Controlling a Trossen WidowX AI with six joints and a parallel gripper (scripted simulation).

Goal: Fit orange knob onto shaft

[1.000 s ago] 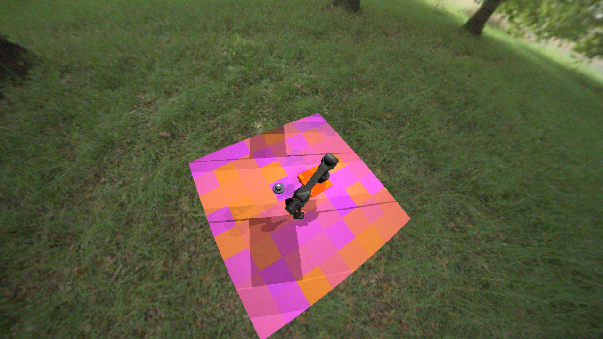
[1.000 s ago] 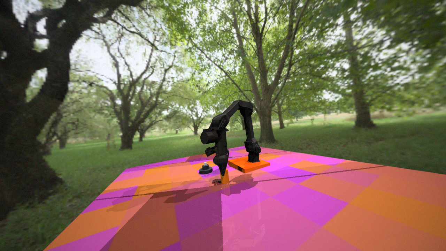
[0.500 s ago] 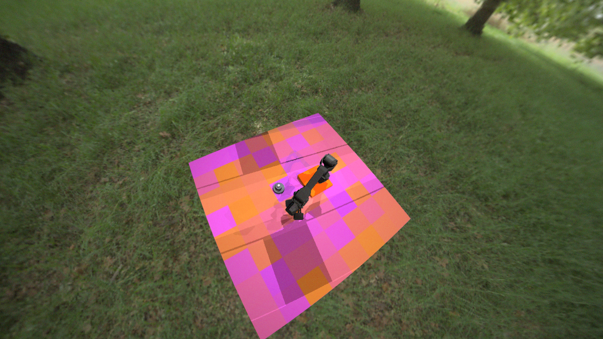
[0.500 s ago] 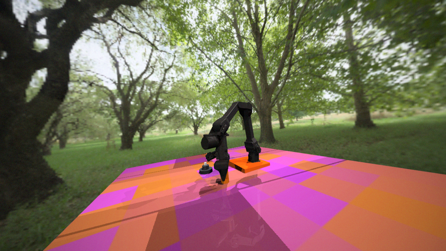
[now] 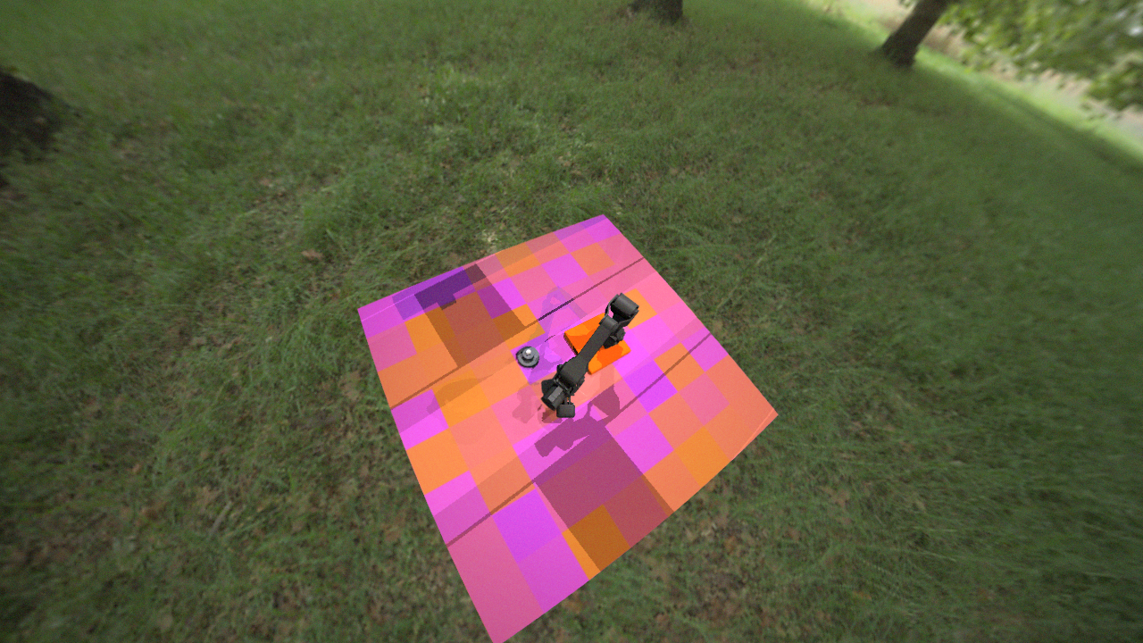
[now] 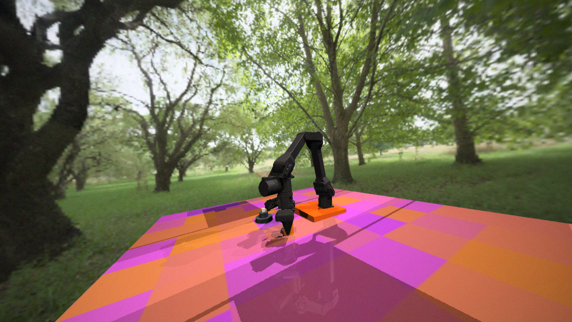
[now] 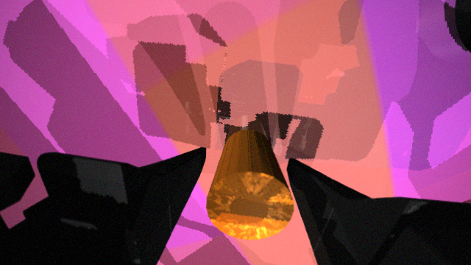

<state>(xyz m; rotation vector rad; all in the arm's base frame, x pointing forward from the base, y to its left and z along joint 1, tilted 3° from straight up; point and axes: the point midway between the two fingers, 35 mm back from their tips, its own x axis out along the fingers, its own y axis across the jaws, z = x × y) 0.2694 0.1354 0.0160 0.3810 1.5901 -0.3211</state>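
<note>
My gripper tip is 200 mm to the left of the round pedestal, 50 mm short of it and 20 mm below it. Also, from my gripper tip: orange knob 30 mm above.
</note>
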